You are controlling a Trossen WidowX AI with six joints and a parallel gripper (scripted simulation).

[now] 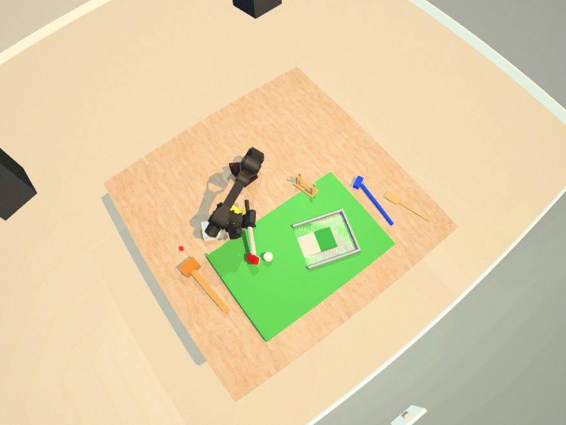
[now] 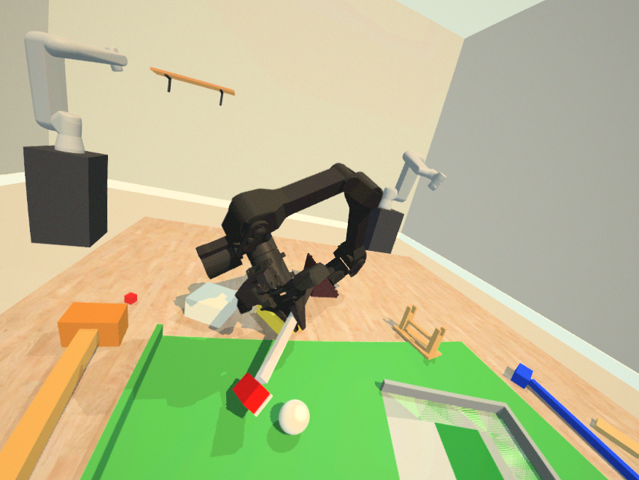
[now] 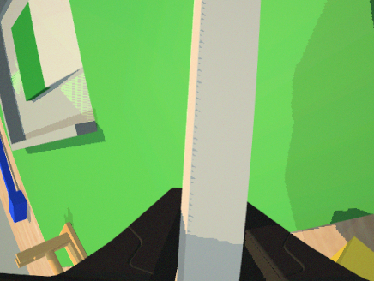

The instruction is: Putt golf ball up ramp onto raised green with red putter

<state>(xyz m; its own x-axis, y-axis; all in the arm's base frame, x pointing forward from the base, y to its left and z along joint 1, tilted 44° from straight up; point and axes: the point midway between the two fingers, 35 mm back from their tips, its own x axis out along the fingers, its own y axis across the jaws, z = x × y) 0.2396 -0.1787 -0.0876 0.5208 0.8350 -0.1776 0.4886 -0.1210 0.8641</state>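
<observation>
Right now the yellow block is 11 cm behind my gripper tip and 5 cm below it. From my gripper tip the other things lie so: cream block (14 cm behind, 15 cm to the right, 4 cm below); red putter (2 cm ahead, 3 cm to the right, 1 cm above); white golf ball (14 cm ahead, 5 cm to the right, 4 cm below).
</observation>
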